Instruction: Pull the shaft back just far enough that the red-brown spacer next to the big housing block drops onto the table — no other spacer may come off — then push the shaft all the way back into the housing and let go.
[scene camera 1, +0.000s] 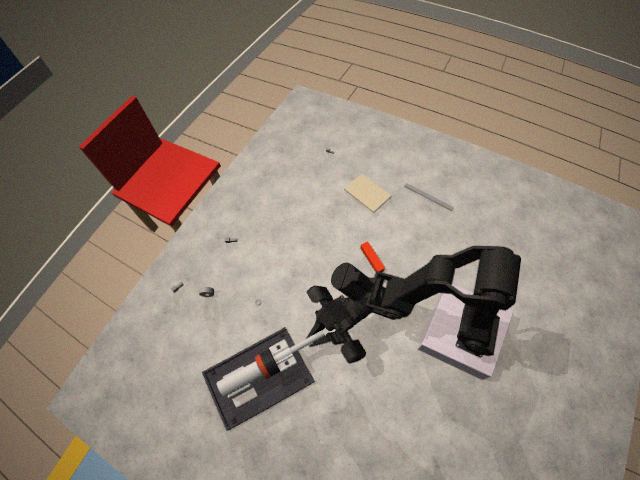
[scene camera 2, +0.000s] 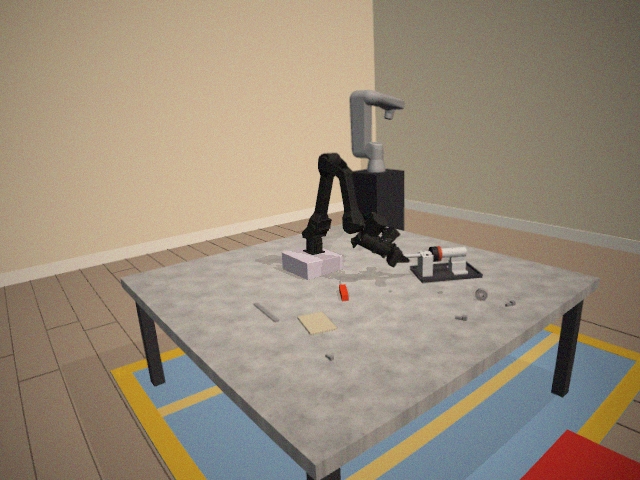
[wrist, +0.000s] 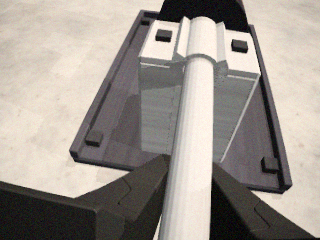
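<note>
Gripper (scene camera 1: 308, 343), (scene camera 2: 408, 260), (wrist: 185, 168). Housing block (scene camera 1: 239, 389), (scene camera 2: 457, 268), (wrist: 131, 120). Tan card (scene camera 1: 366, 191); out of frame in the wrist view.
</note>
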